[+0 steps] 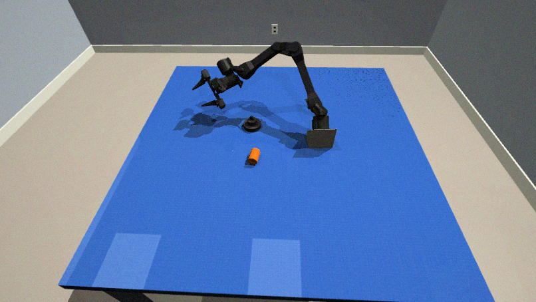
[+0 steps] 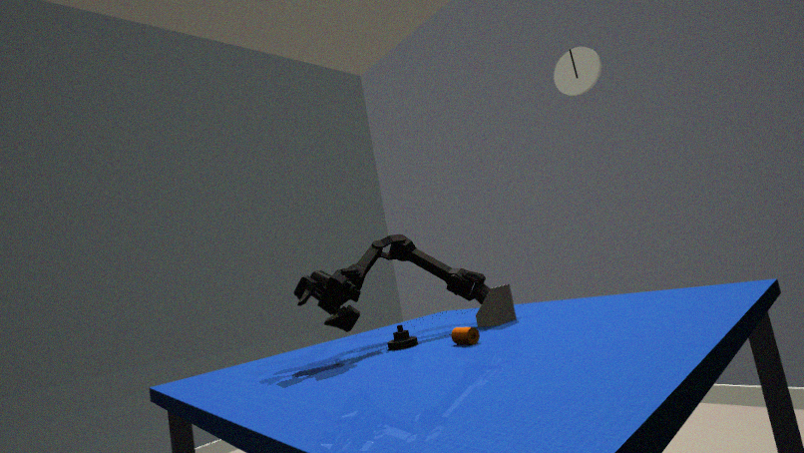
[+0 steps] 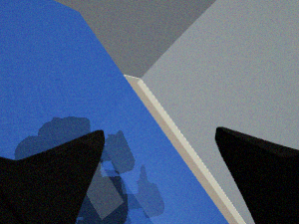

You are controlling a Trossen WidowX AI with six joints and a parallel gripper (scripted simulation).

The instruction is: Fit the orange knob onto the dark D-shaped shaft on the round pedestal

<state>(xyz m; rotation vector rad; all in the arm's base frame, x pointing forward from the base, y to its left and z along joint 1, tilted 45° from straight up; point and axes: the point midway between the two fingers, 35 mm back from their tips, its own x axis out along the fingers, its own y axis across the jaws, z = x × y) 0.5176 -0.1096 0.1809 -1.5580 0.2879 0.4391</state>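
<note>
The orange knob is 240 mm behind my gripper tip, 280 mm to the left of it and 120 mm below it. Also, from my gripper tip: dark round pedestal (250 mm behind, 60 mm to the left, 110 mm below).
</note>
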